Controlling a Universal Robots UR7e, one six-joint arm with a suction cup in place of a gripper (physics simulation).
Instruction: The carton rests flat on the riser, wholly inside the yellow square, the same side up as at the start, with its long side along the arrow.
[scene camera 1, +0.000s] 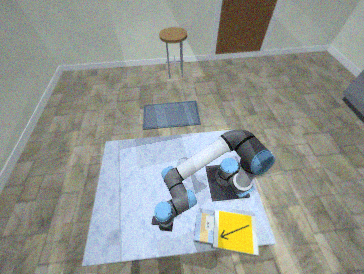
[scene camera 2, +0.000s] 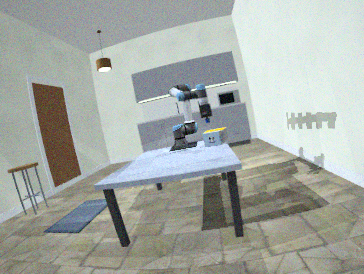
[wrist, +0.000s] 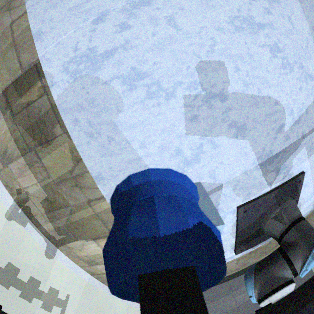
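Observation:
Suction cup (wrist: 157, 224) holding nothing. Riser (scene camera 1: 233, 232) resting on the table.

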